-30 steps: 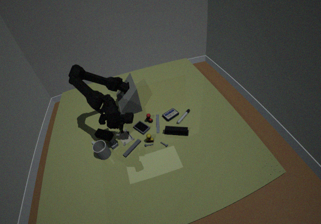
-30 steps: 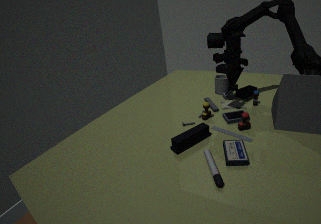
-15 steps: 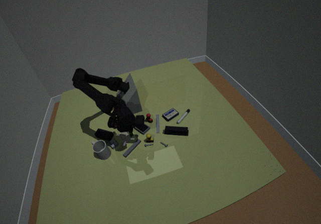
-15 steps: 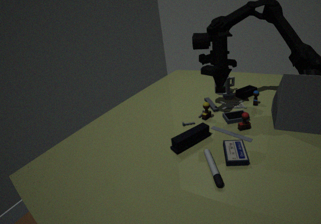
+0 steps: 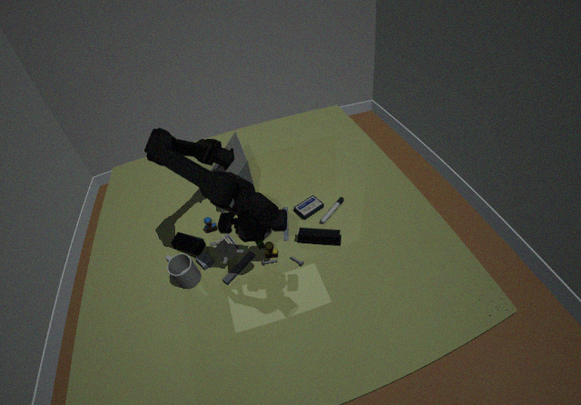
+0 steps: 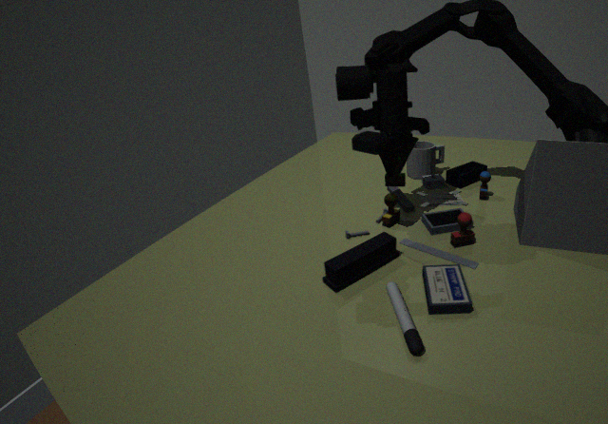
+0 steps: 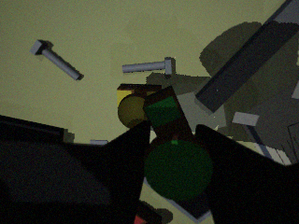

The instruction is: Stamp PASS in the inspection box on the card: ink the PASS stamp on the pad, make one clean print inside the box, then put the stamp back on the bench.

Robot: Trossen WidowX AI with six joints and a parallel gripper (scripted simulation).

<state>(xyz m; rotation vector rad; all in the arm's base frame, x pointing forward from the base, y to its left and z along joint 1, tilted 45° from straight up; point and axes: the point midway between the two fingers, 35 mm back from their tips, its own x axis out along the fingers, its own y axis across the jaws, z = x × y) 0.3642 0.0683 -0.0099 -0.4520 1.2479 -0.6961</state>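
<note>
My gripper tip is 30 mm to the right of the yellow-knobbed stamp and 80 mm above it. Also, from my gripper tip: dark ink pad (110 mm behind, 10 mm to the right, 90 mm below); then red-knobbed stamp (160 mm behind, 50 mm to the left, 80 mm below); then green-knobbed stamp (right at my gripper tip).
</note>
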